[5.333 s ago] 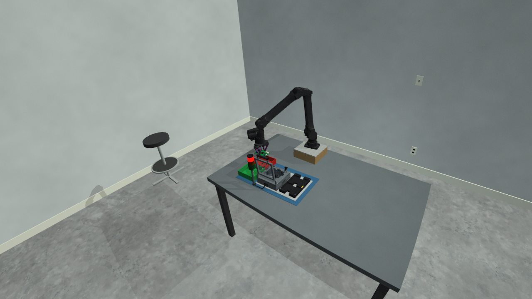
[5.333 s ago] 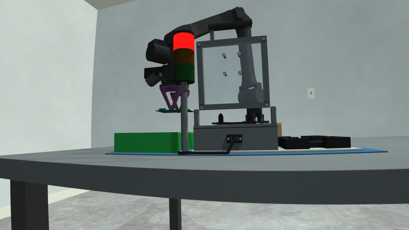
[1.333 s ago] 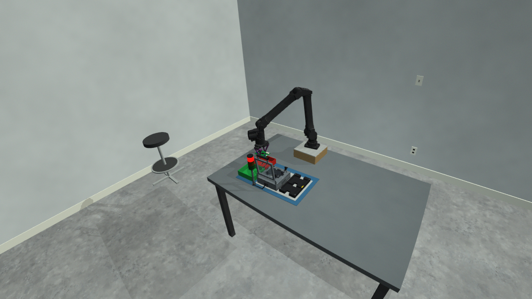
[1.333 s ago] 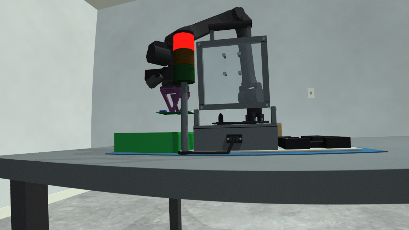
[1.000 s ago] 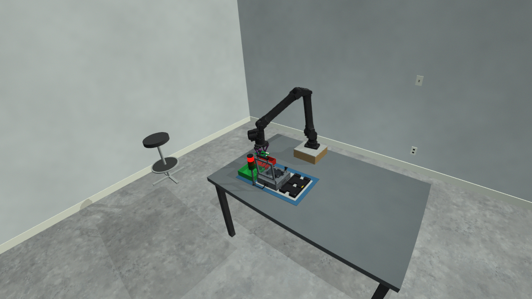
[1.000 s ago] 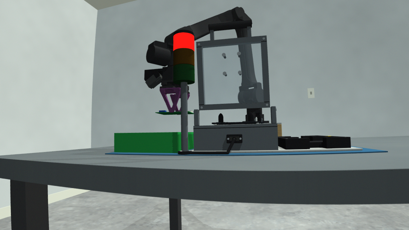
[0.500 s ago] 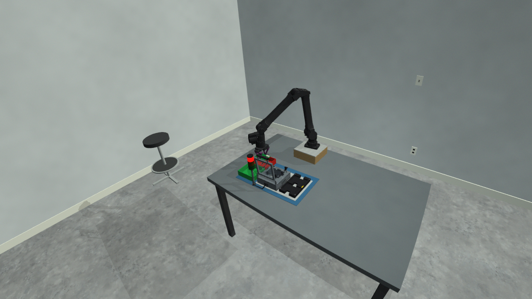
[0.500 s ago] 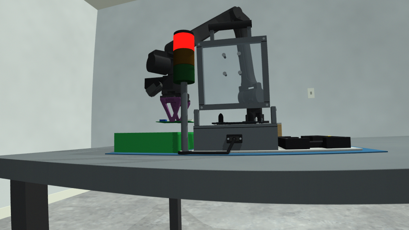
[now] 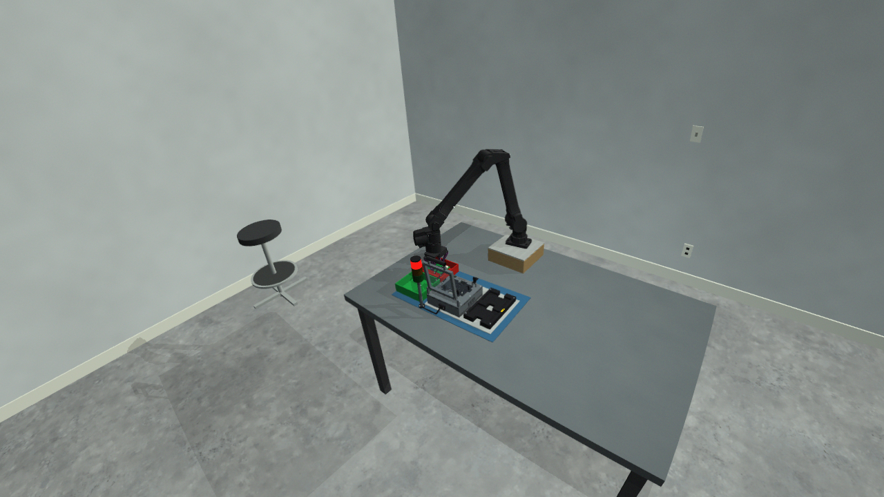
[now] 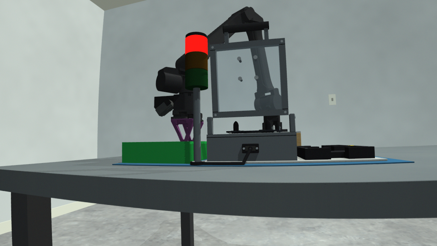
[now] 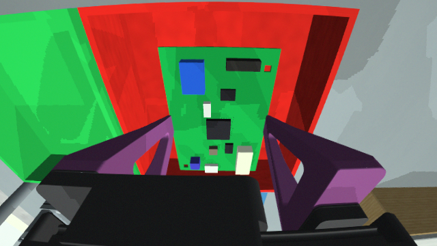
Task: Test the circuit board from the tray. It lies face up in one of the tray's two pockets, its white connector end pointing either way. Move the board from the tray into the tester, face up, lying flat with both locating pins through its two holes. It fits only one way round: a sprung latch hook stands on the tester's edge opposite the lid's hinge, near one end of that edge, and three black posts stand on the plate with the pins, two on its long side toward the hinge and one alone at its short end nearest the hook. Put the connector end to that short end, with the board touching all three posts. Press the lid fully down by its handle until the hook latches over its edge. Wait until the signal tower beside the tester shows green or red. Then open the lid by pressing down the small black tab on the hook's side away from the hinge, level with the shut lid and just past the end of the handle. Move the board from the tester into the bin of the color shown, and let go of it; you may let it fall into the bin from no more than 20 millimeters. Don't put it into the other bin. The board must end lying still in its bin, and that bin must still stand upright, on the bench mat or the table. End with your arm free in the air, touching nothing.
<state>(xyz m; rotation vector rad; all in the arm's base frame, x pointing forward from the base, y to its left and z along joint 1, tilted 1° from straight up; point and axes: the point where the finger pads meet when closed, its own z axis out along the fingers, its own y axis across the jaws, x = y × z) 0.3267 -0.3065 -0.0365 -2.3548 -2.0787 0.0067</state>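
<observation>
My gripper is now 30 mm above the red bin. Round my hand: green circuit board right at my hand; green bin 150 mm ahead, 30 mm below, 20 mm to the right; black tester plate 190 mm to the left, 140 mm ahead, 30 mm above.
</observation>
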